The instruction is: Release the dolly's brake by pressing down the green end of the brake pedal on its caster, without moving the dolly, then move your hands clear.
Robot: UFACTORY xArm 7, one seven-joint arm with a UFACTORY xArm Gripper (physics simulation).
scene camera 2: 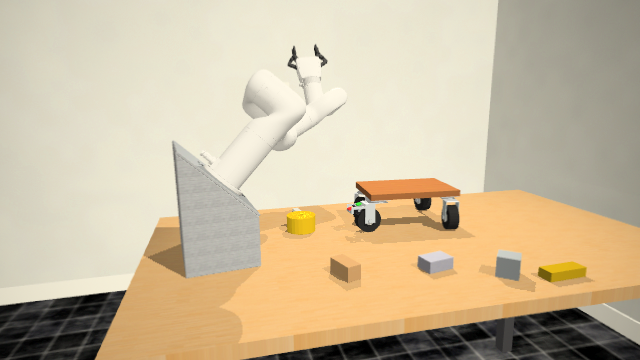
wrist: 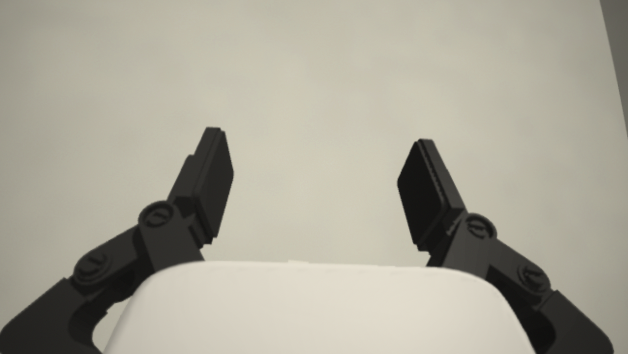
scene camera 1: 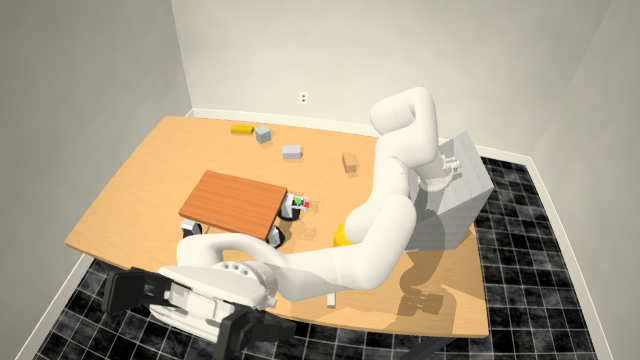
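The dolly (scene camera 1: 232,202) (scene camera 2: 407,188) has a flat orange-brown wooden deck and stands on black-wheeled casters. The brake pedal sticks out from one caster (scene camera 1: 288,214) (scene camera 2: 369,221) at the dolly's end nearer the arm's base. Its green end (scene camera 1: 297,201) (scene camera 2: 358,204) is next to the caster and its red end (scene camera 1: 306,204) (scene camera 2: 350,208) is farther out; in scene camera 2 the green end looks higher. My gripper (scene camera 1: 175,314) (scene camera 2: 305,48) (wrist: 318,156) is wide open and empty, high above the table and pointing up, away from the pedal.
A yellow cylinder (scene camera 1: 342,237) (scene camera 2: 301,223) stands between the grey arm base (scene camera 1: 465,210) (scene camera 2: 220,230) and the dolly. A tan block (scene camera 1: 349,162) (scene camera 2: 345,268), a lilac block (scene camera 1: 291,152) (scene camera 2: 435,262), a grey block (scene camera 1: 263,134) (scene camera 2: 508,265) and a yellow block (scene camera 1: 242,129) (scene camera 2: 562,271) lie along one table side.
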